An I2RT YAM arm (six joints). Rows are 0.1 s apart.
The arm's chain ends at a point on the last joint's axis. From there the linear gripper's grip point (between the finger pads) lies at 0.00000 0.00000 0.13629 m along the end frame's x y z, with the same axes.
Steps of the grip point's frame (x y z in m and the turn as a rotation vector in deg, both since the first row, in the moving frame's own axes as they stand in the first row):
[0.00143 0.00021 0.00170 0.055 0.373 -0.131]
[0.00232 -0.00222 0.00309 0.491 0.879 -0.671]
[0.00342 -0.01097 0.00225 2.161 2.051 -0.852]
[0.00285 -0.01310 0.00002 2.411 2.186 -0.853]
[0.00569 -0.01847 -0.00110 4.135 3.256 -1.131]
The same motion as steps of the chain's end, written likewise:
[0.00054 0.00034 0.00170 0.055 0.373 -0.131]
[0.00024 -0.00104 0.00311 0.491 0.879 -0.671]
[-0.00142 -0.00580 0.00243 2.161 2.051 -0.852]
[-0.00230 -0.00733 0.00024 2.411 2.186 -0.853]
[-0.00195 -0.00857 -0.00053 4.135 3.256 -1.131]

